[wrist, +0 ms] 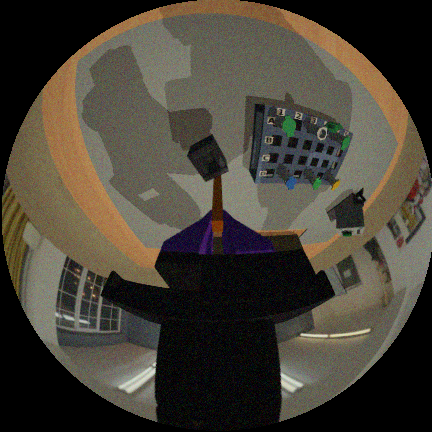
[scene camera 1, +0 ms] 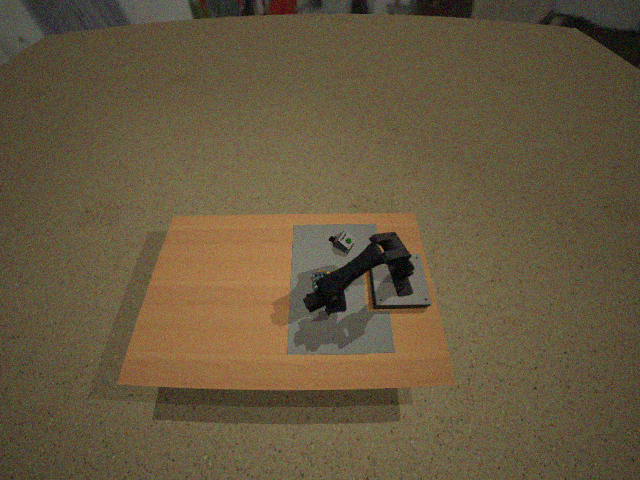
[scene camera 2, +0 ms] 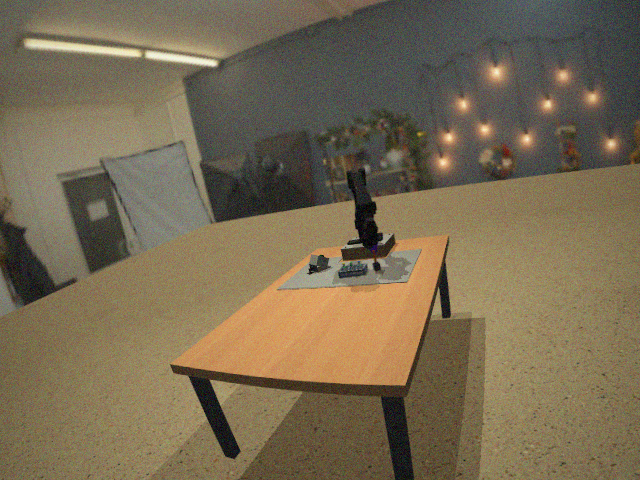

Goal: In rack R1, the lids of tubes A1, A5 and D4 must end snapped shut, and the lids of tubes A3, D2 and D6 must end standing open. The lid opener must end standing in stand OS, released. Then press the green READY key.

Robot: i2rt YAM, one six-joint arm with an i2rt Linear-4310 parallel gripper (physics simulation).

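Frame: origin at the arm's base, x left, y ahead, z down, level; centimetres.
Where they show: gripper, between the fingertips: (wrist: 217, 214) (scene camera 1: 339, 304) (scene camera 2: 375, 254); arm's base, origin of its link: (scene camera 1: 398, 274).
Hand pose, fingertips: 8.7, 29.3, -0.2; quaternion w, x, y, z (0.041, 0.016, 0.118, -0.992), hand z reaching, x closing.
Things, the pixels of their centre, and the offset from my fingertips, as dx, dy, dz. "spot": a spot on its surface instead. Level surfaces: height alone.
- lid opener, middle of its body: (wrist: 217, 196) -0.2, +1.4, +1.3
- Blue rack R1, middle of its body: (wrist: 314, 153) (scene camera 1: 322, 283) (scene camera 2: 351, 267) -11.6, +5.4, +3.2
- white open tube mouth, a spot on its surface: (wrist: 322, 132) spot: -10.7, +8.2, +2.0
- key box, middle of its body: (wrist: 349, 220) (scene camera 1: 344, 241) (scene camera 2: 319, 261) -31.5, -9.0, +2.1
- green READY key, middle of its body: (scene camera 1: 348, 240) -30.0, -10.7, -0.1
- grey mat, height of its surface: dz +6.3
- wooden table, height of its surface: dz +6.6
My gripper (wrist: 217, 214) (scene camera 2: 373, 248) (scene camera 1: 324, 303) is shut on the lid opener (wrist: 217, 199), a thin orange-brown rod. It points down at the dark cube stand OS (wrist: 207, 163) (scene camera 2: 376, 267). The rod's tip meets the stand's top; how deep it sits is hidden. Blue rack R1 (wrist: 278, 151) (scene camera 2: 352, 270) (scene camera 1: 317, 276) lies to the right of the stand. In row A there are green lids (wrist: 288, 125) and a white open tube mouth (wrist: 322, 132). In row D, blue (wrist: 290, 183), green (wrist: 317, 184) and yellow (wrist: 334, 184) lids tilt out.
The key box (scene camera 1: 341, 243) (scene camera 2: 318, 262) (wrist: 348, 215) with the green READY key (scene camera 1: 349, 240) stands behind the rack on the grey mat (scene camera 1: 370, 335). The arm's base plate (scene camera 1: 419, 294) lies at the mat's right edge, on the wooden table (scene camera 1: 223, 295).
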